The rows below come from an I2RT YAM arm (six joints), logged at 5 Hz.
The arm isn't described. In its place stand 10 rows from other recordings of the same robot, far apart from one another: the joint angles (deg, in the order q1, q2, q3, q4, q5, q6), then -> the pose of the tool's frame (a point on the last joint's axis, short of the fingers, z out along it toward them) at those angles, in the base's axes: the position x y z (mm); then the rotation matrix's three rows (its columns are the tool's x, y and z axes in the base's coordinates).
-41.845 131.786 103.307 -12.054 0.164 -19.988 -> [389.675, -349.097, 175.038], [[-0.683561, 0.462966, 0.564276], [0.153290, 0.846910, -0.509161], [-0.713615, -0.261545, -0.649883]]
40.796 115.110 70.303 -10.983 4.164 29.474 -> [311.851, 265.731, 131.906], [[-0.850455, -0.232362, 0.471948], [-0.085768, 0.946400, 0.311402], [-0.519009, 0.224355, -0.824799]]
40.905 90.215 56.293 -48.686 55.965 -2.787 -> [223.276, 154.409, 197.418], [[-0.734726, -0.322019, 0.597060], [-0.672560, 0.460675, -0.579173], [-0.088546, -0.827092, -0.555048]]
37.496 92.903 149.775 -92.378 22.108 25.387 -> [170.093, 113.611, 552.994], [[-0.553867, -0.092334, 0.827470], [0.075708, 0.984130, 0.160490], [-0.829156, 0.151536, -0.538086]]
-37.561 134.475 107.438 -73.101 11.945 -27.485 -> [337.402, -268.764, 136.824], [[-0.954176, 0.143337, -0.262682], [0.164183, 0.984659, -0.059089], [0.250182, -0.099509, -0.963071]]
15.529 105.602 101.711 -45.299 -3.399 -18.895 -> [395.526, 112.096, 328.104], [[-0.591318, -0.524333, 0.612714], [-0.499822, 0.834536, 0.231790], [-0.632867, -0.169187, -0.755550]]
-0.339 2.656 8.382 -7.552 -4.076 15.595 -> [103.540, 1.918, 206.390], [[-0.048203, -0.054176, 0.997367], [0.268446, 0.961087, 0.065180], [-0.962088, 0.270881, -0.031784]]
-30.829 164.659 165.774 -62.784 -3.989 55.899 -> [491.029, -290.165, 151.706], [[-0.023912, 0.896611, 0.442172], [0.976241, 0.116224, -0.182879], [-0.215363, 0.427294, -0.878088]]
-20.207 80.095 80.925 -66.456 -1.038 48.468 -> [247.900, -90.556, 337.283], [[-0.313494, 0.864229, 0.393484], [0.912938, 0.388314, -0.125525], [-0.261278, 0.319875, -0.910722]]
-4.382 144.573 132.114 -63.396 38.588 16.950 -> [508.986, -61.273, 173.524], [[-0.863128, 0.484374, 0.142803], [0.294690, 0.712770, -0.636487], [-0.410084, -0.507287, -0.757952]]
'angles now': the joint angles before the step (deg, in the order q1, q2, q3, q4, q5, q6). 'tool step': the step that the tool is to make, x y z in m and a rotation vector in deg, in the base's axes. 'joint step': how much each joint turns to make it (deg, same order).
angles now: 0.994 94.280 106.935 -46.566 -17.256 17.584
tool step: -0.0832 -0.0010 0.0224 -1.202 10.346 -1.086
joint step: 0.308 -10.323 -0.062 -20.599 1.706 0.110
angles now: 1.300 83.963 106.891 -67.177 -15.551 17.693
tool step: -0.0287 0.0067 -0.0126 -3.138 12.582 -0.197
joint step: 2.229 -1.530 -0.436 -13.750 3.540 0.218
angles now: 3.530 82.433 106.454 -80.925 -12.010 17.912
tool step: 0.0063 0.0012 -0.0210 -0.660 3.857 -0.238
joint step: 0.271 0.085 -4.710 0.949 0.616 0.227
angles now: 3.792 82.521 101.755 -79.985 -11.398 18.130
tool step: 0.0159 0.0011 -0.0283 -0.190 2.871 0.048
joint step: 0.007 1.269 -5.639 4.023 -0.019 -0.036
